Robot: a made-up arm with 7 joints. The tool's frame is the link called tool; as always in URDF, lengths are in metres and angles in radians. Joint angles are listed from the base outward. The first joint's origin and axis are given. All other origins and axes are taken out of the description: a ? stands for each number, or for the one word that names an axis. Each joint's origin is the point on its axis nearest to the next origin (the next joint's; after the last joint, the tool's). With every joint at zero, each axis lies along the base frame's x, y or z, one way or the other. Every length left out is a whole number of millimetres.
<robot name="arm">
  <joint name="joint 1" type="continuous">
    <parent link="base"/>
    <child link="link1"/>
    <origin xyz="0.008 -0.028 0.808"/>
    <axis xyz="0 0 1"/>
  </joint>
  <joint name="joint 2" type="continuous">
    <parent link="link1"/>
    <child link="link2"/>
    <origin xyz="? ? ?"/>
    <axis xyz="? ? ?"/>
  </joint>
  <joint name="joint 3" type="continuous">
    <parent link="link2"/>
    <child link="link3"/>
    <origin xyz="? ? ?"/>
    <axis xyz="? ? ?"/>
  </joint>
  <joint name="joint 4" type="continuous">
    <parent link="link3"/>
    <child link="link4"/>
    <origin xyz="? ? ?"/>
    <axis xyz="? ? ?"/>
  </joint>
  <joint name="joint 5" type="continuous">
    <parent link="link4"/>
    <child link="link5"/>
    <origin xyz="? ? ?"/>
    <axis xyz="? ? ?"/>
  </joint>
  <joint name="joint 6" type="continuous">
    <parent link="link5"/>
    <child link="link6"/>
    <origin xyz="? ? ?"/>
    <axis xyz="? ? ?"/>
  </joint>
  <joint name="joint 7" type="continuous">
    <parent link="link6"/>
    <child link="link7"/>
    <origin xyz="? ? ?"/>
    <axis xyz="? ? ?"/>
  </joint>
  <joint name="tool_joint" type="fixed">
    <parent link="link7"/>
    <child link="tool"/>
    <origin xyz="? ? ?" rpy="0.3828 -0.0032 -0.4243"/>
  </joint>
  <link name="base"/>
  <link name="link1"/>
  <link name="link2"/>
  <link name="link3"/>
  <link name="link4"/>
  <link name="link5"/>
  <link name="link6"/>
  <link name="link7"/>
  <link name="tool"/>
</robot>
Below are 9 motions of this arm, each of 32 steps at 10 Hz.
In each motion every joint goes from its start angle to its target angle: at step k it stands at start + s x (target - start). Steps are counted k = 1, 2, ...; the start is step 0. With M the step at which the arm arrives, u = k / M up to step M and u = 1 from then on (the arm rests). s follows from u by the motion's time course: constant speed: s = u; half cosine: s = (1 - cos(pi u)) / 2; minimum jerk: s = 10 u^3 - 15 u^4 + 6 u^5.
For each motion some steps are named. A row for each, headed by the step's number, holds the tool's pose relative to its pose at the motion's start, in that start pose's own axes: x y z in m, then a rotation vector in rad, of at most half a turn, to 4 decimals.
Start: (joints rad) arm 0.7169 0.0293 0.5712 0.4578 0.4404 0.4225 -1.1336
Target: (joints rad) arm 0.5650 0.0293 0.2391 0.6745 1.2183 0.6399 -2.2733
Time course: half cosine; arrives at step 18
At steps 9, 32:
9: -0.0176 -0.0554 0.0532 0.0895 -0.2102 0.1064
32: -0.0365 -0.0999 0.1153 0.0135 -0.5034 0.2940

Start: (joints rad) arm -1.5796 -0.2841 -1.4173 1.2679 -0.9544 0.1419 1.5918
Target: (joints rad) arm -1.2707 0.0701 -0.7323 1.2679 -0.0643 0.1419 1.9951
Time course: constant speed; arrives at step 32
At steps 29, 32:
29: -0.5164 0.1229 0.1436 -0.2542 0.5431 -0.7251
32: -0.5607 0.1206 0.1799 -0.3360 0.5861 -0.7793

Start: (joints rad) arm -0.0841 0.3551 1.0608 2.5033 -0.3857 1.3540 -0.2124
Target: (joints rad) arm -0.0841 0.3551 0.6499 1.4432 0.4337 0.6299 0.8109
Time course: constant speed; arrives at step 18
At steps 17, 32:
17: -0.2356 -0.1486 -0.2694 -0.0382 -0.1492 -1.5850
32: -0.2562 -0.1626 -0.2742 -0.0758 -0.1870 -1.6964

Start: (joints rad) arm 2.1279 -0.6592 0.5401 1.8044 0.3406 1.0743 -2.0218
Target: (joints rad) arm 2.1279 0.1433 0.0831 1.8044 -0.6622 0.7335 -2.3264
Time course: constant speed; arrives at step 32
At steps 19, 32:
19: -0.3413 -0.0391 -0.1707 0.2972 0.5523 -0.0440
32: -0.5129 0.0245 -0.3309 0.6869 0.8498 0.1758

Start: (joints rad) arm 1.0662 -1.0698 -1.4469 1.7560 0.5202 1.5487 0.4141
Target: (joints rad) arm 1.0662 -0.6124 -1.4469 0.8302 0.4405 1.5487 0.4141
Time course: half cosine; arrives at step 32
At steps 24, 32:
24: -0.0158 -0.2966 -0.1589 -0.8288 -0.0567 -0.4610
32: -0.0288 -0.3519 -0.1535 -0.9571 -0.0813 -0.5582

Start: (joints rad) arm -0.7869 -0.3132 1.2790 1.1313 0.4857 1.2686 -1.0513
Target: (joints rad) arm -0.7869 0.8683 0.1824 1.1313 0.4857 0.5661 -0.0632
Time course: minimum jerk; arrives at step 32
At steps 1, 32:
1: -0.0001 -0.0001 0.0001 0.0002 -0.0006 -0.0004
32: -0.4719 -0.4816 -0.1608 0.4256 -0.9394 -2.1650

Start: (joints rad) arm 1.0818 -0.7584 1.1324 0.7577 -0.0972 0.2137 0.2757
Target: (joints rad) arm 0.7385 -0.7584 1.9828 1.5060 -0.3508 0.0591 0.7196
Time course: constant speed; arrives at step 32
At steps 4, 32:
4: 0.0094 0.0601 -0.0114 0.0746 -0.0349 0.0594
32: -0.0544 0.4574 0.0183 0.8021 -0.1031 0.1901

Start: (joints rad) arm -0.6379 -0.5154 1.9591 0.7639 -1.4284 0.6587 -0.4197
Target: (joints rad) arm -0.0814 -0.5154 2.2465 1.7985 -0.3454 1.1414 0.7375
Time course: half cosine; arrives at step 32
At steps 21, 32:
21: 0.0234 0.0387 0.4422 0.1793 -1.0834 -1.1497
32: -0.0058 0.1583 0.5818 0.6446 -1.3669 -1.3163

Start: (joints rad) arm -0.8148 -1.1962 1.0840 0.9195 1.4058 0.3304 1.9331
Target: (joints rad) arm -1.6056 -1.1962 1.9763 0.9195 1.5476 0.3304 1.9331
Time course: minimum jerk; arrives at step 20
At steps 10, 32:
10: 0.1718 -0.0835 -0.1542 0.1074 -0.3639 0.2207
32: 0.3900 -0.0893 -0.2444 0.1703 -0.8089 0.3179

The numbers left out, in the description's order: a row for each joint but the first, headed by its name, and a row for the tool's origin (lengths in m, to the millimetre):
joint 2: xyz -0.028 -0.027 0, axis 0 1 0
joint 3: xyz -0.014 0 0.354, axis 0 0 1
joint 4: xyz 0.056 -0.009 0, axis 0 -1 0
joint 5: xyz 0.083 0 -0.321, axis 0 0 -1
joint 6: xyz 0.002 -0.021 0, axis 0 1 0
joint 7: xyz 0.099 0 -0.152, axis 0 0 -1
tool: xyz -0.021 -0.019 0

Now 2 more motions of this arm.
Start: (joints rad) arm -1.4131 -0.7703 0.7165 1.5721 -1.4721 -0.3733 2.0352
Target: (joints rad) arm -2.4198 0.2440 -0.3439 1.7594 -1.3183 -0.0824 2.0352
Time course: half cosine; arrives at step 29
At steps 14, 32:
14: 0.2847 -0.4101 0.2980 -0.9351 -0.6418 0.1314
32: 0.3424 -0.2630 0.9068 -2.0127 -1.2466 0.5729

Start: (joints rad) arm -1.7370 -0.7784 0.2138 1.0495 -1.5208 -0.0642 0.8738
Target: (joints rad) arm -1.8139 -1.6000 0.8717 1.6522 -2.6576 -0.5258 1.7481
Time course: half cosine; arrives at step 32
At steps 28, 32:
28: 0.0198 0.5223 0.2817 0.2052 -0.3527 1.3086
32: 0.0078 0.5377 0.2895 0.1893 -0.3510 1.3539

